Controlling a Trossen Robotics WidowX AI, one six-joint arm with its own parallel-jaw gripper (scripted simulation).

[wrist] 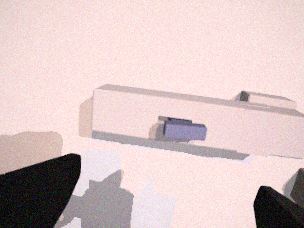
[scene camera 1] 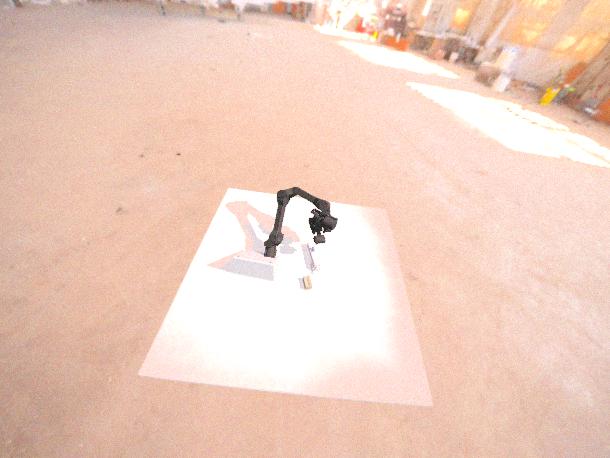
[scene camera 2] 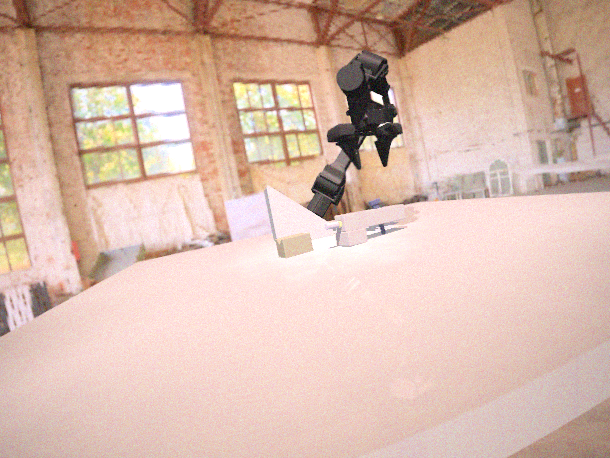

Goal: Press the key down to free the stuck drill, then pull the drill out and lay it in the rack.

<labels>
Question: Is the gripper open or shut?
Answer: Open.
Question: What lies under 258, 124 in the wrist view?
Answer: A long pale block.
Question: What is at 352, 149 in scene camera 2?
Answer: The gripper.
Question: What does the gripper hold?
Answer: Nothing.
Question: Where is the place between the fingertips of the gripper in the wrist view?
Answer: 169, 181
</labels>
